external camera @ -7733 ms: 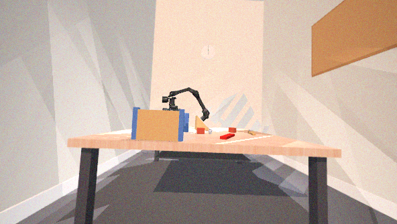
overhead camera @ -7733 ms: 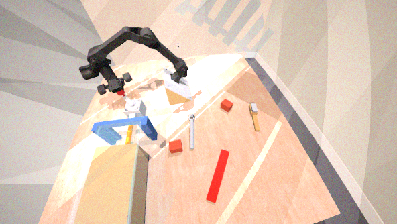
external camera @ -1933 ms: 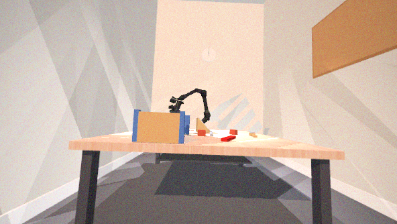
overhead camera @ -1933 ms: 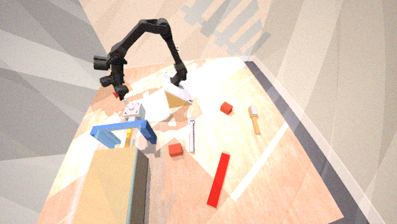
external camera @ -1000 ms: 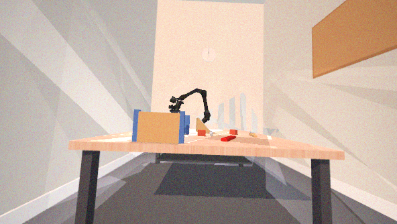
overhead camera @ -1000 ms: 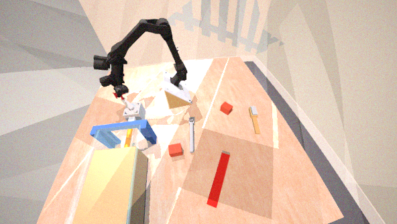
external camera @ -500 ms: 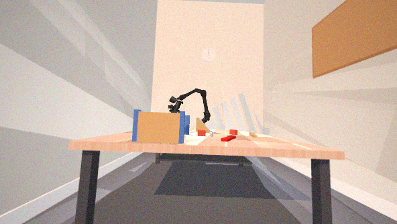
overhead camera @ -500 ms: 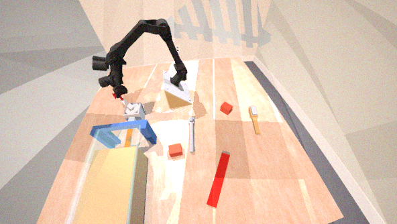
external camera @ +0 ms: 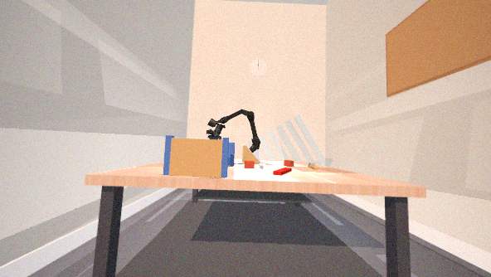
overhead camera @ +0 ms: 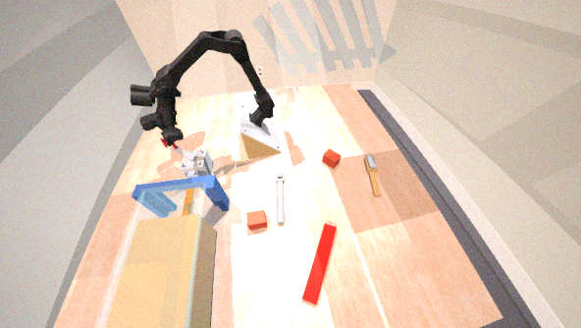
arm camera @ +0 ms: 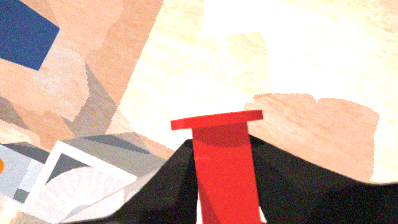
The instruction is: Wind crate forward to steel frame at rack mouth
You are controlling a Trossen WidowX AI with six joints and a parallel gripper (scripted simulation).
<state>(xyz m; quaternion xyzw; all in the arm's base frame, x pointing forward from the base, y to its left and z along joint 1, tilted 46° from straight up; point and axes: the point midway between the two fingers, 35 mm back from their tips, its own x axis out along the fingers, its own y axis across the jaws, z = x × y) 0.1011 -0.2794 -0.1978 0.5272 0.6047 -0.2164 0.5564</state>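
My gripper tip is 40 mm to the right of the grey crank arm, 30 mm above it and 20 mm short of it. Also, from my gripper tip: blue steel frame: 220 mm ahead, 80 mm to the left, 30 mm below; grey winch: 100 mm below, 80 mm to the left, 40 mm ahead; red grip: 10 mm to the left, 10 mm behind.
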